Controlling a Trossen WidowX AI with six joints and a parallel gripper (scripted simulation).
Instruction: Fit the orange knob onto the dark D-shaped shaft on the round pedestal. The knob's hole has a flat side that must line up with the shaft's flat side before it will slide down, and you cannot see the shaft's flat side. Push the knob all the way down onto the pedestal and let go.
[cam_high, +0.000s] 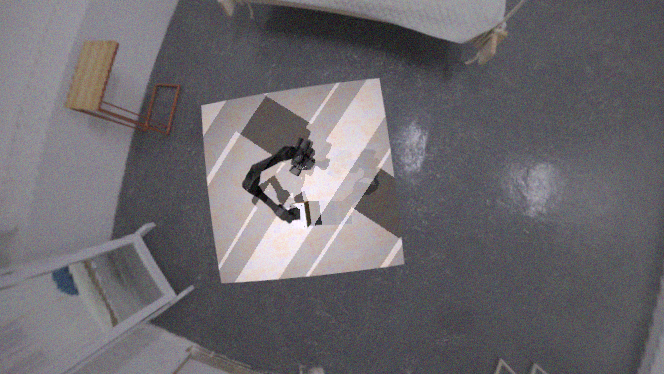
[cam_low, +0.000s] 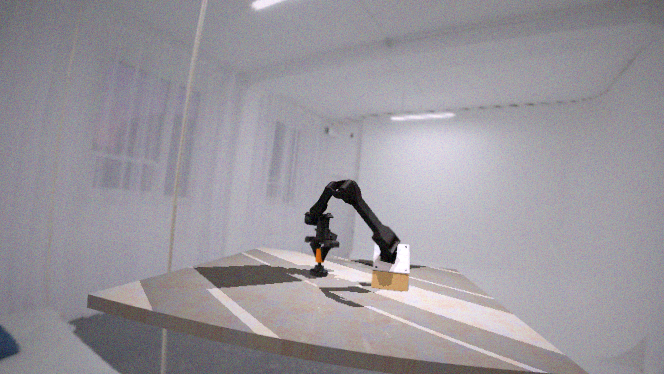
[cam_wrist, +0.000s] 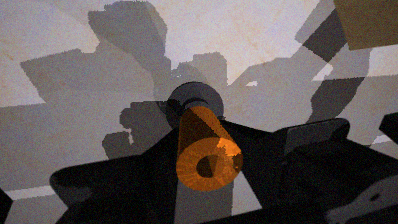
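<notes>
The dark round pedestal is 40 mm below my gripper tip. Also, from my gripper tip: orange knob: 20 mm above.
</notes>
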